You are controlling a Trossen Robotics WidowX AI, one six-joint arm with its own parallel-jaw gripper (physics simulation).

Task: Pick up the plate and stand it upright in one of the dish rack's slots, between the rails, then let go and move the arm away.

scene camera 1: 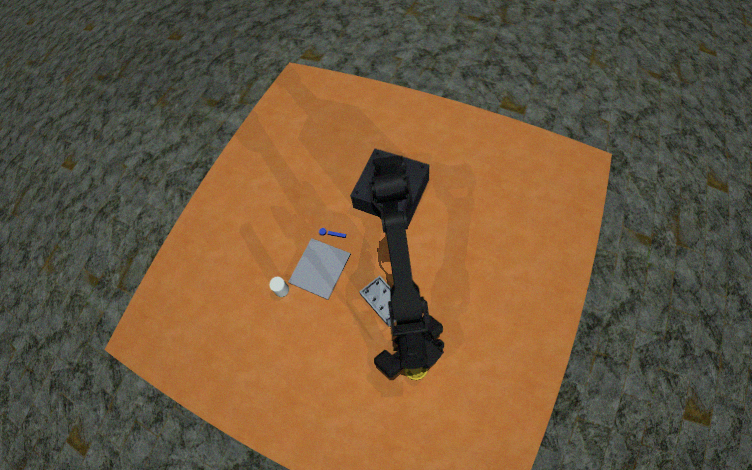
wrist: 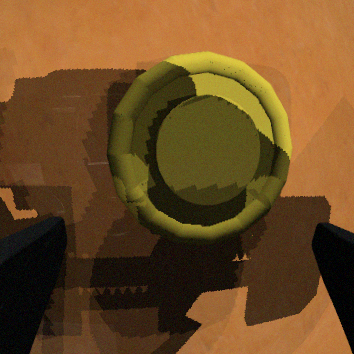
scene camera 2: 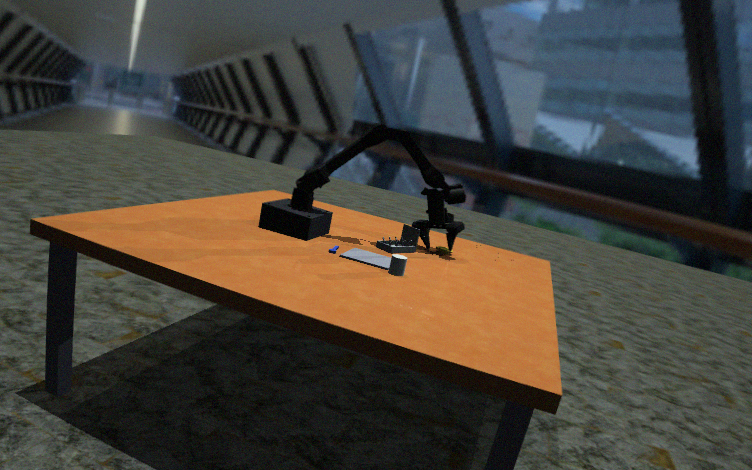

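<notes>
The yellow round plate (scene camera 1: 417, 374) (scene camera 2: 443, 251) (wrist: 208, 150) lies flat on the orange table, with a raised rim and partly in shadow. My gripper (scene camera 2: 438, 250) (wrist: 194, 235) is open and empty, pointing down low over the plate. In the wrist view its fingertips are wide apart, to the left and right of the plate's near part, and no contact shows. The grey dish rack (scene camera 1: 379, 289) (scene camera 2: 400, 249) has several small dark pegs and stands beside the gripper, towards the arm's base. In scene camera 1 the arm hides part of the rack and most of the plate.
A flat grey board (scene camera 1: 319, 268) (scene camera 2: 366, 258) lies beyond the rack. A white cylinder (scene camera 1: 278, 286) (scene camera 2: 397, 266) stands by its corner, and a small blue object (scene camera 1: 336, 234) (scene camera 2: 333, 249) lies near its other end. A dark upright panel (scene camera 2: 409, 235) rises at the rack.
</notes>
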